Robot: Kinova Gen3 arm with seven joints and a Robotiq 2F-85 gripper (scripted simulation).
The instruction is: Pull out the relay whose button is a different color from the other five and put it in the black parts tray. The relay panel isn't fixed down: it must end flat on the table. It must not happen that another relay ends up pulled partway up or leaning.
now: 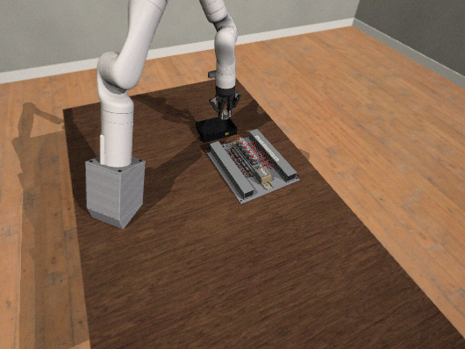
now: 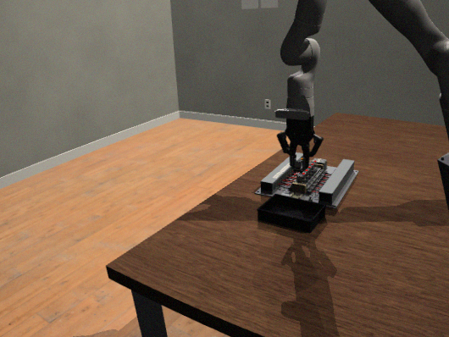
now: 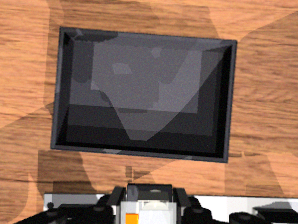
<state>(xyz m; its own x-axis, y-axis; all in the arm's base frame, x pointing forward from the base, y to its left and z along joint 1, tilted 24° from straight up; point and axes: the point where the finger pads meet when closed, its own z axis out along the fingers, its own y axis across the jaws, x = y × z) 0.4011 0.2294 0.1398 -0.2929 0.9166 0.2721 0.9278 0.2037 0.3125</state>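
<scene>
Now: the black parts tray 12 cm below my hand, 7 cm to the left of it and 3 cm behind it. From my hand the other things lie so: relay 16 cm to the right, 9 cm below, 8 cm ahead; then relay panel 17 cm to the right, 12 cm below, 8 cm ahead.
</scene>
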